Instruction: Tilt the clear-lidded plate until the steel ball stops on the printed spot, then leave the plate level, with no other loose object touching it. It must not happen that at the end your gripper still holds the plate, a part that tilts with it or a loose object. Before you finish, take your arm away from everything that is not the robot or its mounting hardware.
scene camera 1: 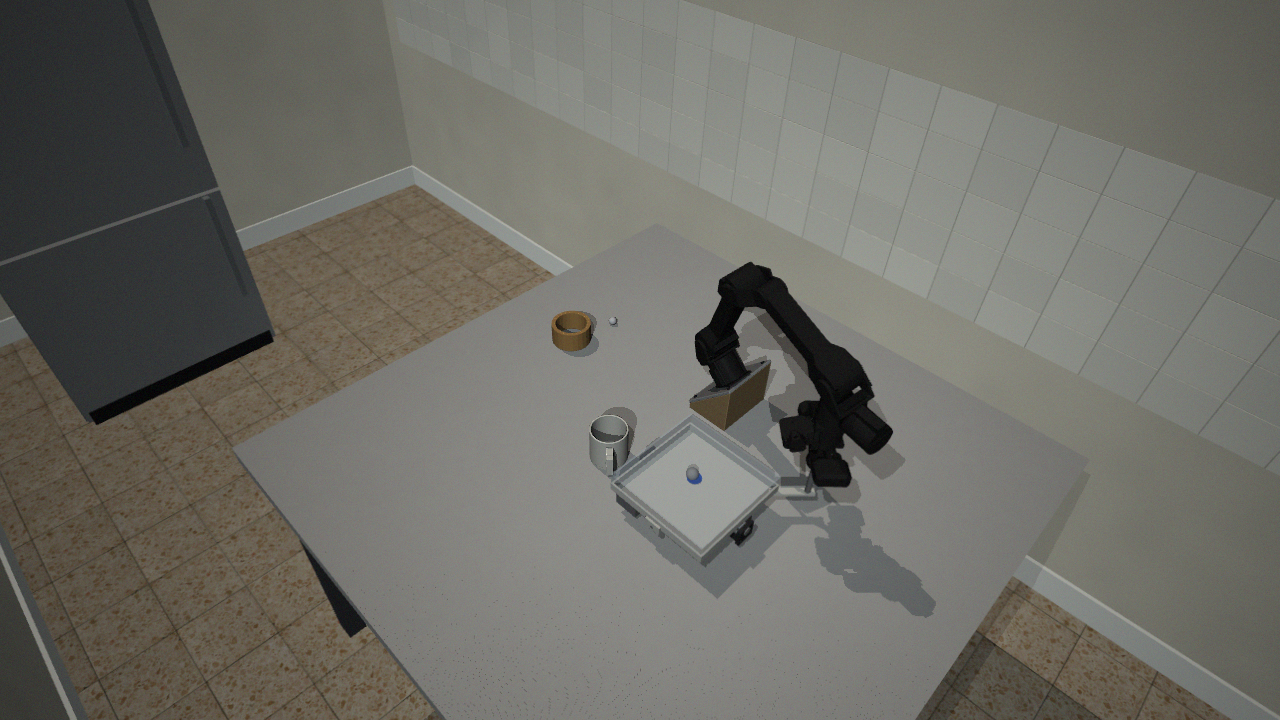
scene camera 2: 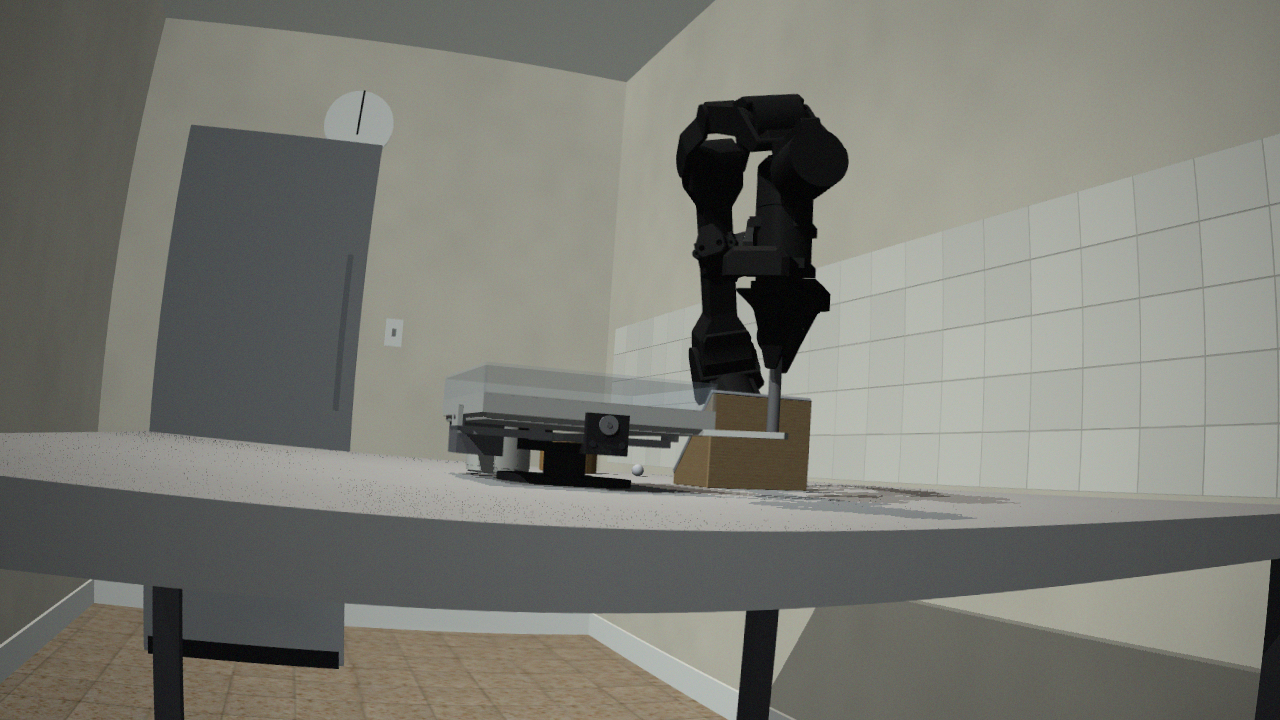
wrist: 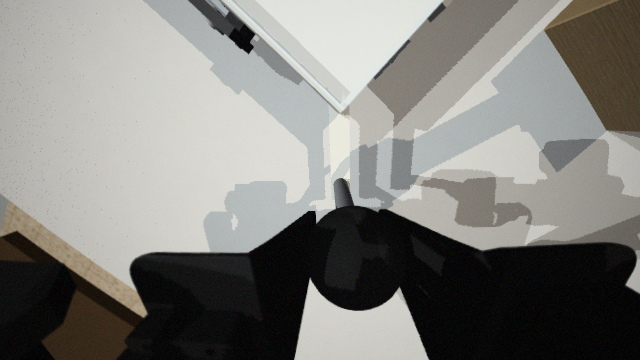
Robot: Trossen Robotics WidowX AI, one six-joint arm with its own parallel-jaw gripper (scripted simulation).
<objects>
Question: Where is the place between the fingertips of my gripper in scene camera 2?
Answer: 776, 370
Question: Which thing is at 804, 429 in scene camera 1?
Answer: My gripper.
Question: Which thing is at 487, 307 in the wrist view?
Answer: My gripper.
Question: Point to a clear-lidded square plate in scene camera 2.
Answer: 495, 395
</objects>
